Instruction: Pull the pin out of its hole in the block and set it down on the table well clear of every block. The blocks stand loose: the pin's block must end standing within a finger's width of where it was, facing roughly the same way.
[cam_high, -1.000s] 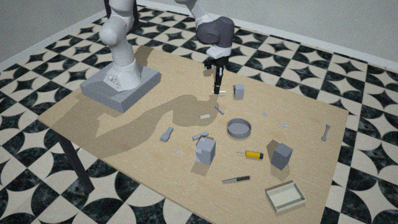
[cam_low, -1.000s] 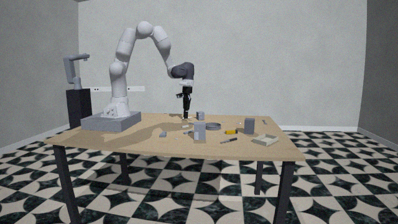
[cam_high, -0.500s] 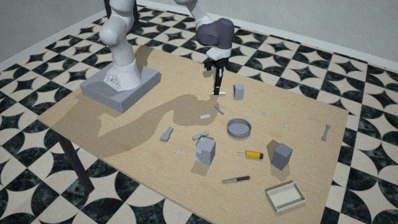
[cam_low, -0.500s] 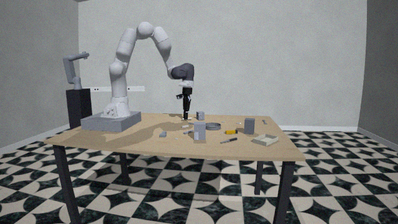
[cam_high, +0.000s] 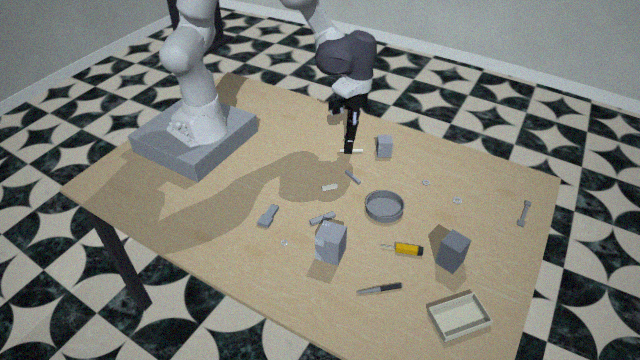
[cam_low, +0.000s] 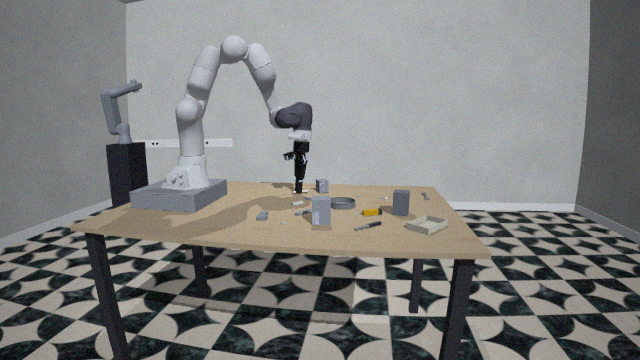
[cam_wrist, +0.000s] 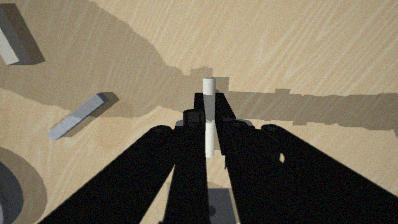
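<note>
My hand is 3 cm above the cream pin and 1 cm short of it. Also, from my hand: round grey dish: 22 cm ahead, 19 cm to the right, 3 cm below; then short grey bar: 11 cm to the right, 7 cm ahead, 3 cm below; then small grey block: 10 cm ahead, 6 cm to the left, 1 cm below.
</note>
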